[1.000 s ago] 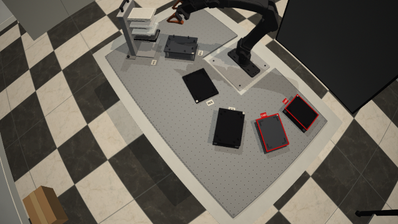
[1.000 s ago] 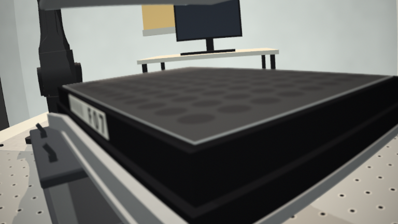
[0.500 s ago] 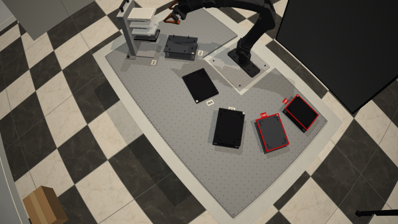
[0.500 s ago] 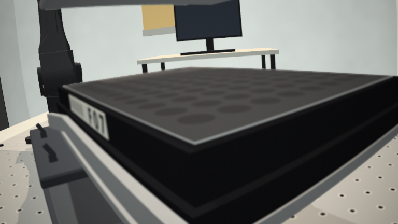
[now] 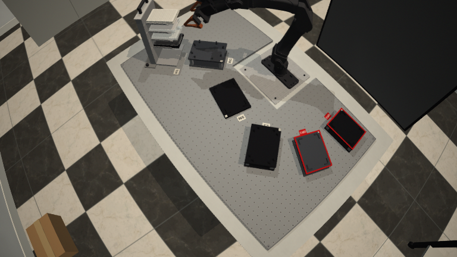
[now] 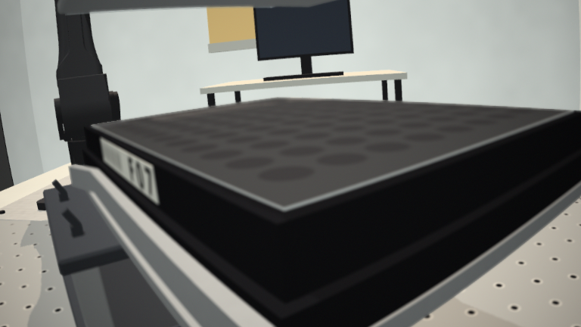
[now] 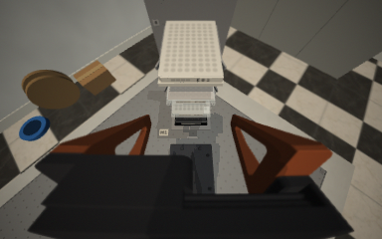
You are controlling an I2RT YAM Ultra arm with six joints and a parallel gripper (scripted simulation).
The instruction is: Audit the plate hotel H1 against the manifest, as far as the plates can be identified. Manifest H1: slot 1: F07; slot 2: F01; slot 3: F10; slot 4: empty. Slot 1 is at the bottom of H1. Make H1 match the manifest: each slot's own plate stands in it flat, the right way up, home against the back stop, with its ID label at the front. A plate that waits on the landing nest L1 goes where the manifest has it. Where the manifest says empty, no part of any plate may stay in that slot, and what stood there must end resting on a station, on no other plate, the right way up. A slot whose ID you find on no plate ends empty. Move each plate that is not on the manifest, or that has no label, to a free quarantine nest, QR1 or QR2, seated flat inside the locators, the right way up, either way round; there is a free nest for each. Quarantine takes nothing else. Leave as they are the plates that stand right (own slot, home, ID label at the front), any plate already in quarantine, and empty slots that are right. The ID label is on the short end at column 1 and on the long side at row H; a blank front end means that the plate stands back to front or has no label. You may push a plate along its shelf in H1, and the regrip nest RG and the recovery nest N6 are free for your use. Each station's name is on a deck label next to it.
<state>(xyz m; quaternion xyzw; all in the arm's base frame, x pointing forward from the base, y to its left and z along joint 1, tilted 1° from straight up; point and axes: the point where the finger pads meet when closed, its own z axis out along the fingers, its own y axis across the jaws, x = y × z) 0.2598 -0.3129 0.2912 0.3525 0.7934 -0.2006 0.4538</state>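
The white well plate lies 90 mm to the right of my hand and 80 mm ahead of it. Round my hand: clear plate: 110 mm below, 90 mm to the right, 80 mm ahead; black plate: 160 mm below, 90 mm to the right, 80 mm ahead; regrip nest RG: 220 mm below, 50 mm to the left, 40 mm behind.
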